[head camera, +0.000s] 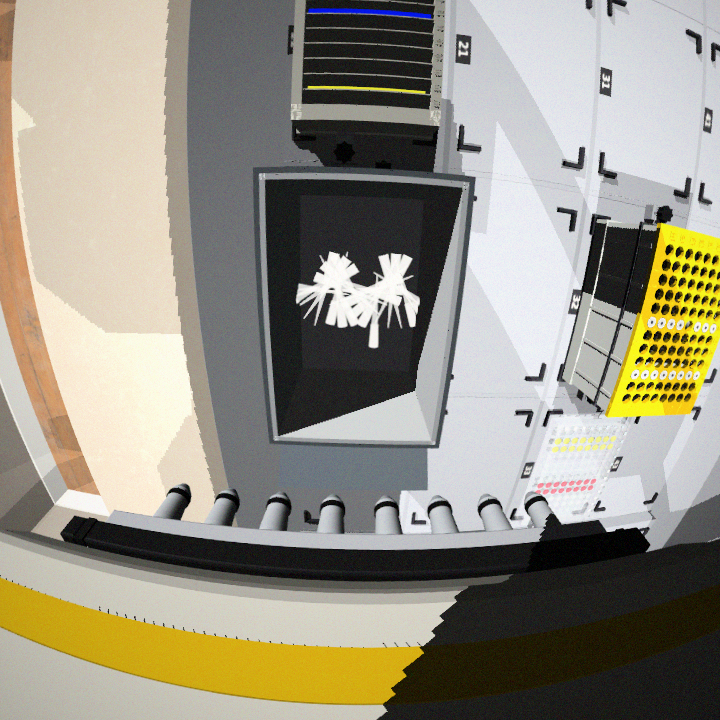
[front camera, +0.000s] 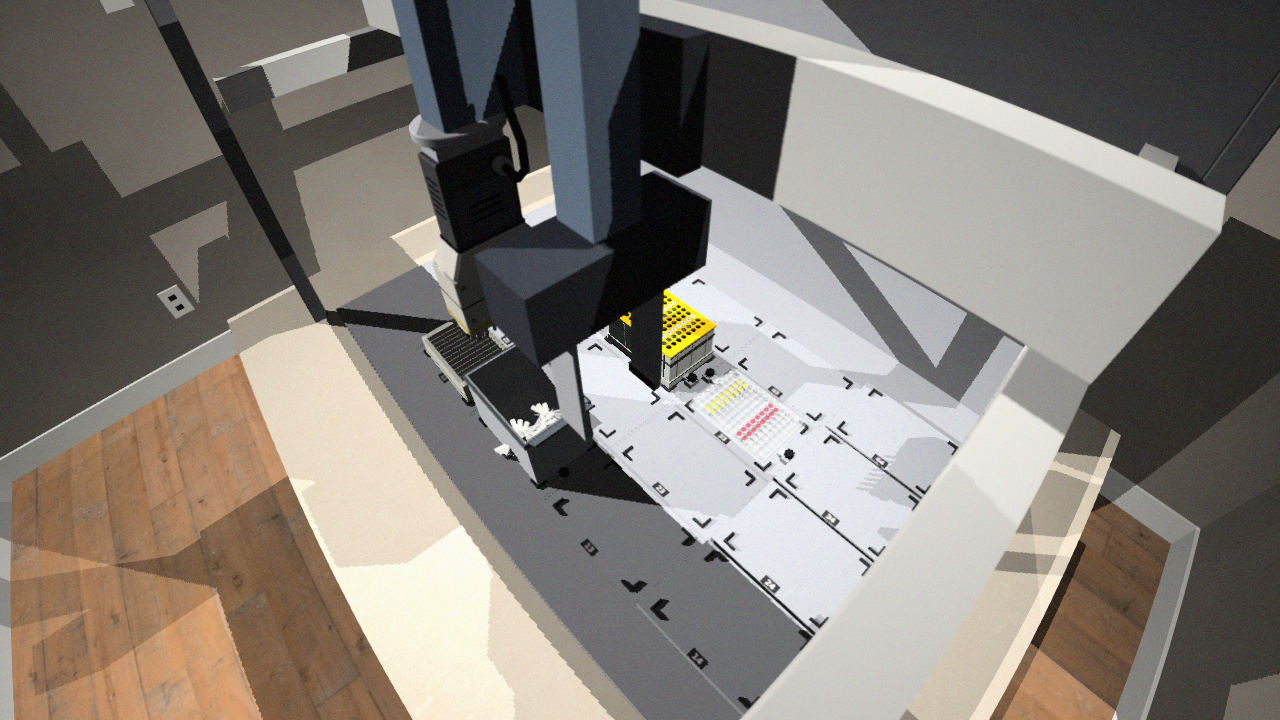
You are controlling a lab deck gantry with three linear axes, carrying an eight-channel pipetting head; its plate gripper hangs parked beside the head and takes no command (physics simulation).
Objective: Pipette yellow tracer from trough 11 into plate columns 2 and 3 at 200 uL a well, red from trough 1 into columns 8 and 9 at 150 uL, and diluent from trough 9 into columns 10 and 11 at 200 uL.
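Note:
The pipetting head [front camera: 460, 284] hangs at the deck's left side. Its eight nozzles [head camera: 331, 515] are bare, without tips. The parked plate gripper [front camera: 615, 407] beside the head is open, its two paddles apart with nothing between. The trough block [front camera: 458, 351] [head camera: 368, 114] shows yellow liquid [head camera: 366, 89] in a channel near its end and a blue channel [head camera: 369, 12]; red trough 1 is outside the head view, and trough 9's liquid cannot be told. The clear plate [front camera: 784, 437] [head camera: 577, 466] has yellow wells [head camera: 582, 443] in two columns and red wells [head camera: 566, 486] in two; columns 10 and 11 look colourless.
A waste bin [front camera: 559, 461] [head camera: 355, 442] beside the trough block holds a heap of white tips [front camera: 537, 420] [head camera: 339, 295]. The yellow tip rack [front camera: 687, 329] [head camera: 661, 349] has mostly dark holes and two rows with white tips. A gripper paddle partly hides it in the front view.

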